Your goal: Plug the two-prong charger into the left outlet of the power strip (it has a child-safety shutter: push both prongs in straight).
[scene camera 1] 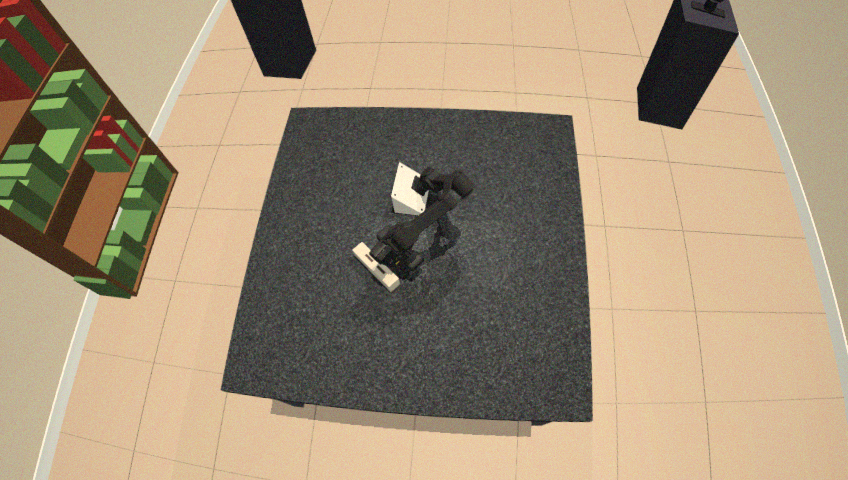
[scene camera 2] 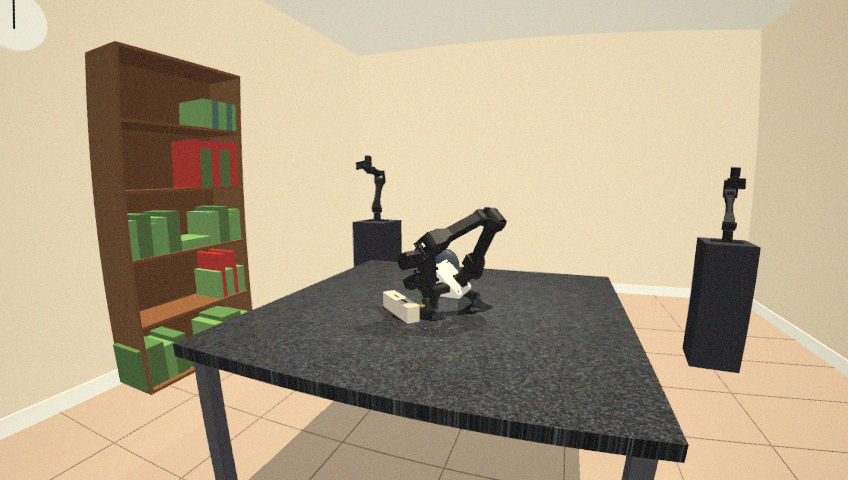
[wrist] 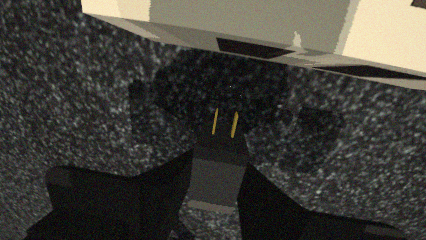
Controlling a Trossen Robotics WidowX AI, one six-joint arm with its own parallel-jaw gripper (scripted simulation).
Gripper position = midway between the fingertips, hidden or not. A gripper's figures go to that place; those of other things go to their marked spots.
Scene:
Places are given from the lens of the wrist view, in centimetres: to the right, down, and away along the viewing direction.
gripper (wrist: 217,156): 0, 3, 11
dark two-prong charger (wrist: 221,155): 0, 2, 7

